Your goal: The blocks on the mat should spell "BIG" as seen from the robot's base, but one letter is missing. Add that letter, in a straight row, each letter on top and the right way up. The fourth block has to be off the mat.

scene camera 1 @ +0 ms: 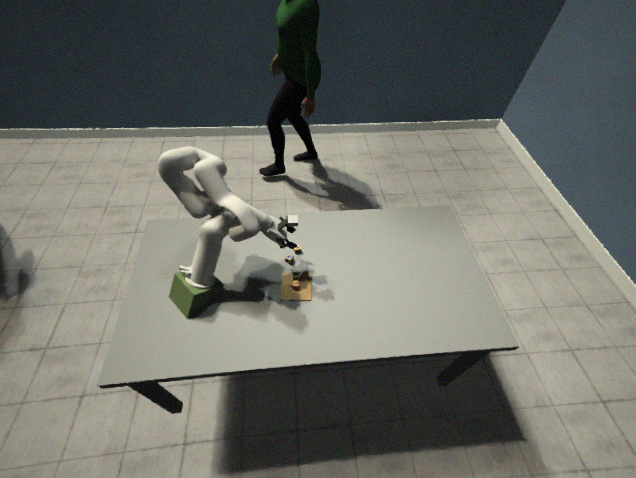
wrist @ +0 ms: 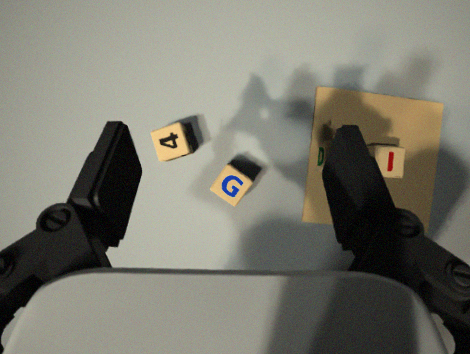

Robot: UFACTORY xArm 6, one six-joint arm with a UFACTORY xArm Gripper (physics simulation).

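Note:
My gripper [scene camera 1: 291, 237] [wrist: 232, 147] is open and empty, above the table near the two loose blocks. The G block [scene camera 1: 289, 259] [wrist: 231, 186] lies off the mat, its blue G on top, turned at an angle in the wrist view. The 4 block [scene camera 1: 297, 249] [wrist: 171, 142] also lies off the mat, its black 4 sideways in the wrist view. On the tan mat [scene camera 1: 286, 294] [wrist: 425, 117] stands the I block [scene camera 1: 295, 284] [wrist: 390, 162], red I on top. Beside it is the B block [scene camera 1: 296, 276] [wrist: 320, 157], mostly hidden behind the right finger in the wrist view; part of a green letter shows.
The grey table [scene camera 1: 401, 287] carries the mat, the blocks and the arm's green base [scene camera 1: 191, 297]. The loose blocks lie close together, beside the mat's left edge in the wrist view. A person in green [scene camera 1: 299, 46] stands on the floor behind the table.

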